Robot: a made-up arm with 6 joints.
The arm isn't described. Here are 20 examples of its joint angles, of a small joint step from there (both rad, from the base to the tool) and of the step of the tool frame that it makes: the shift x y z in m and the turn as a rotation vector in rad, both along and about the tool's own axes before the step.
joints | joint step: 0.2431 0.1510 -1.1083 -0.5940 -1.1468 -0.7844 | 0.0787 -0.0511 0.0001 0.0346 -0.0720 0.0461
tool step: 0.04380 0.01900 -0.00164 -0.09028 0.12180 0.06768
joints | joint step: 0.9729 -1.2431 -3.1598 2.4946 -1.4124 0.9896 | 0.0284 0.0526 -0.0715 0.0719 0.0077 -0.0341
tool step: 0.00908 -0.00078 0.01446 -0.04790 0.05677 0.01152
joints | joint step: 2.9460 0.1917 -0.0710 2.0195 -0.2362 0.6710 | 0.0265 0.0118 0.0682 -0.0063 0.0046 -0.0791
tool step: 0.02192 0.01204 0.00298 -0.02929 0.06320 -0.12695
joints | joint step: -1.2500 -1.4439 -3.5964 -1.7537 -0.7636 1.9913 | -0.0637 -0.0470 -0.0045 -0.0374 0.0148 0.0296
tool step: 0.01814 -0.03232 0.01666 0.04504 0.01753 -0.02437
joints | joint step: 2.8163 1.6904 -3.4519 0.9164 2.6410 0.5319 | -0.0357 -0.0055 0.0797 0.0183 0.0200 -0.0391
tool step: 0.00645 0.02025 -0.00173 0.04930 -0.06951 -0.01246
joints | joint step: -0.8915 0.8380 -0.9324 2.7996 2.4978 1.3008 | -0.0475 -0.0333 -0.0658 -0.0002 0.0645 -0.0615
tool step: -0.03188 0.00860 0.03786 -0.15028 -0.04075 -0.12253
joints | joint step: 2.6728 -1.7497 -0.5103 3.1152 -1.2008 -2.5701 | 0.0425 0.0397 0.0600 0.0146 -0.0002 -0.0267
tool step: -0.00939 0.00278 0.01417 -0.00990 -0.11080 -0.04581
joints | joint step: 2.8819 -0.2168 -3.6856 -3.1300 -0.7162 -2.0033 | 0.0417 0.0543 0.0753 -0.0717 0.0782 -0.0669
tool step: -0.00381 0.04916 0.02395 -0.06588 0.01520 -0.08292
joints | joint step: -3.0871 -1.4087 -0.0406 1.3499 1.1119 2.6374 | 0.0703 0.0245 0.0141 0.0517 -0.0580 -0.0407
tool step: 0.00376 -0.00376 0.00841 -0.03098 0.00262 0.00041
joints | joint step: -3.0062 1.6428 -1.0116 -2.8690 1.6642 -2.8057 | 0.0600 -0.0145 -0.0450 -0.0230 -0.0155 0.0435
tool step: 0.00549 -0.02470 0.01844 0.08680 0.02174 0.03228
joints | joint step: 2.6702 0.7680 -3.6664 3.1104 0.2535 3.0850 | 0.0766 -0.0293 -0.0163 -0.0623 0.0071 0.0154
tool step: 0.02753 -0.01606 0.01176 0.00761 0.05406 0.03098
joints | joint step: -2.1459 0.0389 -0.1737 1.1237 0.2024 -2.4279 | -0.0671 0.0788 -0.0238 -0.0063 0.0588 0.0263
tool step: -0.01162 -0.00985 0.01591 0.07857 0.03215 0.09720
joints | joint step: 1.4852 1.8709 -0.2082 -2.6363 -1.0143 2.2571 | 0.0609 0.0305 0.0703 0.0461 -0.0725 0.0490
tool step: -0.01352 -0.01185 0.00521 0.09544 -0.08705 0.16547
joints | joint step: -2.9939 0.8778 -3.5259 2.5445 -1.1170 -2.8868 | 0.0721 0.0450 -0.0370 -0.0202 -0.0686 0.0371
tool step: -0.01874 -0.02683 -0.01196 0.03585 -0.06771 0.02469
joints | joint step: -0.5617 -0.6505 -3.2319 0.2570 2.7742 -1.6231 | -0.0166 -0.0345 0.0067 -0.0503 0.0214 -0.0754
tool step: 0.00070 -0.01349 -0.00606 0.00039 -0.03826 -0.02303
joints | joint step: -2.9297 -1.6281 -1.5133 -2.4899 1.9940 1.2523 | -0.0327 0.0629 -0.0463 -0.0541 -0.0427 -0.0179
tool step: 0.02155 -0.01138 -0.02491 0.02606 0.09733 0.00692
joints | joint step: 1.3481 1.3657 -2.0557 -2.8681 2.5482 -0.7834 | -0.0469 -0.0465 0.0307 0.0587 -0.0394 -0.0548
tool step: 0.03055 -0.01698 0.01713 0.01287 0.03576 -0.14603
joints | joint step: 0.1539 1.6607 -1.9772 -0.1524 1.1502 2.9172 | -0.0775 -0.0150 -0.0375 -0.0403 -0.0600 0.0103
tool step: -0.00238 -0.03941 -0.02521 0.00930 -0.10776 0.05576
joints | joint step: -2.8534 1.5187 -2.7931 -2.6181 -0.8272 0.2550 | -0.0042 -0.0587 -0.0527 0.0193 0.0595 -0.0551
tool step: -0.03344 0.03634 -0.02510 -0.08585 -0.14183 -0.07882
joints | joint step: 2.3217 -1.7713 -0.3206 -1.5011 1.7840 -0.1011 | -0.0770 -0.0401 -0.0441 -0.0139 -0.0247 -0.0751
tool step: -0.02052 0.02790 0.00070 -0.03112 -0.03972 0.02219
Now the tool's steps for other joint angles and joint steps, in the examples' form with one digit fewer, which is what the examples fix.
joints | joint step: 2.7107 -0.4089 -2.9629 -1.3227 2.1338 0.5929 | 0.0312 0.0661 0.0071 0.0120 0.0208 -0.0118
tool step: -0.0215 -0.0394 0.0147 -0.0264 -0.0365 -0.0932
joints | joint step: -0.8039 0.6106 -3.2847 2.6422 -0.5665 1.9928 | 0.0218 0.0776 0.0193 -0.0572 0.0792 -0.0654
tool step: 0.0102 -0.0416 0.0191 0.0110 0.0291 -0.1276
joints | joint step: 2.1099 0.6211 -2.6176 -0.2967 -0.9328 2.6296 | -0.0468 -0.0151 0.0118 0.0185 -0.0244 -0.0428
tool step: 0.0073 -0.0189 -0.0037 0.0283 -0.0013 -0.0772
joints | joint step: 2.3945 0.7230 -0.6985 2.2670 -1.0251 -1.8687 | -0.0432 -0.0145 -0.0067 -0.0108 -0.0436 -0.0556
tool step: 0.0011 0.0117 0.0002 -0.0216 -0.0285 -0.0256
